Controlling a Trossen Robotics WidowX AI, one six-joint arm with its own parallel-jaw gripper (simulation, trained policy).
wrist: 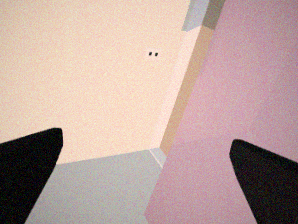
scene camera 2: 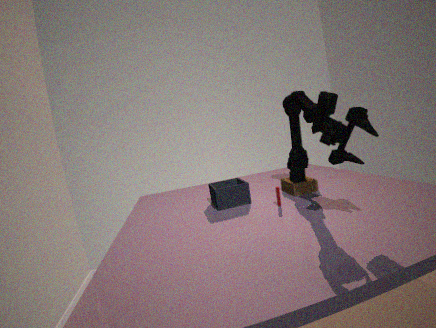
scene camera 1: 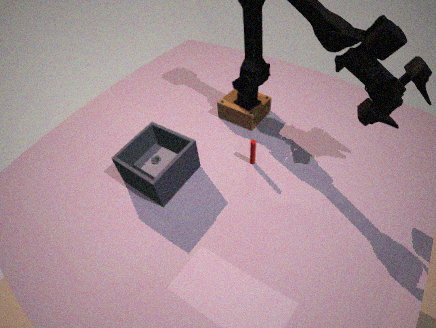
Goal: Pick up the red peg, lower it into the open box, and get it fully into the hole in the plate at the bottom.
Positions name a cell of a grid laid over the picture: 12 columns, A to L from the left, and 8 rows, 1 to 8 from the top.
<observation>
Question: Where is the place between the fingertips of the gripper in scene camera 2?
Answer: K4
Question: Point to a grey plate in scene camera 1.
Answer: E4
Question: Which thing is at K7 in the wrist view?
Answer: The gripper.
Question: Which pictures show the gripper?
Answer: The wrist view, scene camera 2 and scene camera 1: all of them.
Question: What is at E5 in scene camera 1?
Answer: A dark box.
</observation>
